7 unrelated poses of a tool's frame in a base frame.
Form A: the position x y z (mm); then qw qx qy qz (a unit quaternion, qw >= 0).
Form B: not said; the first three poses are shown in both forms.
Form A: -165, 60, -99, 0.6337, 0.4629, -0.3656, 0.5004
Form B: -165, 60, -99, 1.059, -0.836, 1.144
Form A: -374, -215, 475, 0.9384, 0.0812, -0.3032, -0.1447
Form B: -374, -215, 475, 0.166, -0.619, -0.295
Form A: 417, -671, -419, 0.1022, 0.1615, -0.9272, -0.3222
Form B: 417, -671, -419, 0.477, -2.737, -0.951
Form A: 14, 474, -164, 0.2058, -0.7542, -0.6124, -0.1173
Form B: 14, 474, -164, -2.102, -1.707, -0.327
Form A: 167, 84, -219, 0.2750, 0.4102, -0.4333, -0.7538
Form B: 167, 84, -219, 1.103, -1.165, -2.026
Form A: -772, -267, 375, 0.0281, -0.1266, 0.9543, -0.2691
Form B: -772, -267, 375, -0.391, 2.946, -0.831
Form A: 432, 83, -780, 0.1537, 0.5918, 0.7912, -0.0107
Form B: 432, 83, -780, 1.697, 2.268, -0.031
